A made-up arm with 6 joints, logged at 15 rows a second.
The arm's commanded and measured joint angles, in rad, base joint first. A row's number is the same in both.
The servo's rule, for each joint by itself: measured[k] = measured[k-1] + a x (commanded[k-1-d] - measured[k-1]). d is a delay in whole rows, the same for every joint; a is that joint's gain. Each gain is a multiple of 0.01, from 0.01 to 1. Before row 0 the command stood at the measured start. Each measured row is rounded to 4 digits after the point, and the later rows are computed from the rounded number. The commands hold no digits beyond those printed.
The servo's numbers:
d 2
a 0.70 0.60 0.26 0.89 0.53 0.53
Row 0, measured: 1.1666 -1.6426 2.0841 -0.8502 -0.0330 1.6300
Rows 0 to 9, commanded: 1.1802 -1.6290 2.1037 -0.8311 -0.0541 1.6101; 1.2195 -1.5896 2.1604 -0.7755 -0.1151 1.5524; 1.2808 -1.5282 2.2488 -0.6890 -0.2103 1.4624; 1.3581 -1.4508 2.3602 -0.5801 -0.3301 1.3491; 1.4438 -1.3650 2.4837 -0.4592 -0.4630 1.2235; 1.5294 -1.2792 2.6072 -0.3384 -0.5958 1.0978; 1.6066 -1.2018 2.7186 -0.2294 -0.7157 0.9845; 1.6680 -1.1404 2.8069 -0.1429 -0.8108 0.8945; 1.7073 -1.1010 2.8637 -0.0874 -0.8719 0.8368; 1.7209 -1.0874 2.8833 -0.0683 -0.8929 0.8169
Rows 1 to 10, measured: 1.1666 -1.6426 2.0841 -0.8502 -0.0330 1.6300; 1.1666 -1.6426 2.0841 -0.8502 -0.0330 1.6300; 1.1761 -1.6344 2.0892 -0.8332 -0.0442 1.6195; 1.2065 -1.6075 2.1077 -0.7818 -0.0818 1.5839; 1.2585 -1.5599 2.1444 -0.6992 -0.1499 1.5195; 1.3282 -1.4944 2.2005 -0.5932 -0.2454 1.4292; 1.4091 -1.4168 2.2741 -0.4739 -0.3607 1.3202; 1.4933 -1.3342 2.3607 -0.3533 -0.4853 1.2023; 1.5726 -1.2548 2.4538 -0.2430 -0.6074 1.0869; 1.6394 -1.1862 2.5456 -0.1539 -0.7152 0.9849
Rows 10 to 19, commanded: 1.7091 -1.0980 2.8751 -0.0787 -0.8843 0.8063; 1.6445 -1.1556 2.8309 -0.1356 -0.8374 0.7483; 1.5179 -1.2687 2.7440 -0.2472 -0.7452 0.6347; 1.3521 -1.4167 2.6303 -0.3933 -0.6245 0.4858; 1.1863 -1.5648 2.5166 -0.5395 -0.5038 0.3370; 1.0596 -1.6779 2.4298 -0.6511 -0.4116 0.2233; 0.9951 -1.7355 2.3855 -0.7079 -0.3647 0.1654; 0.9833 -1.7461 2.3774 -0.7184 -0.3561 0.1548; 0.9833 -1.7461 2.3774 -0.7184 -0.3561 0.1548; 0.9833 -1.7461 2.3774 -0.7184 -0.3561 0.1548
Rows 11 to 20, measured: 1.6869 -1.1351 2.6283 -0.0947 -0.7983 0.9064; 1.7107 -1.1065 2.6946 -0.0712 -0.8484 0.8590; 1.7096 -1.1014 2.7415 -0.0779 -0.8674 0.8311; 1.6640 -1.1339 2.7647 -0.1293 -0.8515 0.7872; 1.5617 -1.2148 2.7593 -0.2342 -0.7952 0.7064; 1.4150 -1.3359 2.7258 -0.3758 -0.7047 0.5895; 1.2549 -1.4732 2.6714 -0.5215 -0.5982 0.4557; 1.1182 -1.5960 2.6086 -0.6368 -0.4993 0.3325; 1.0320 -1.6797 2.5506 -0.7001 -0.4280 0.2439; 0.9979 -1.7195 2.5056 -0.7164 -0.3899 0.1967
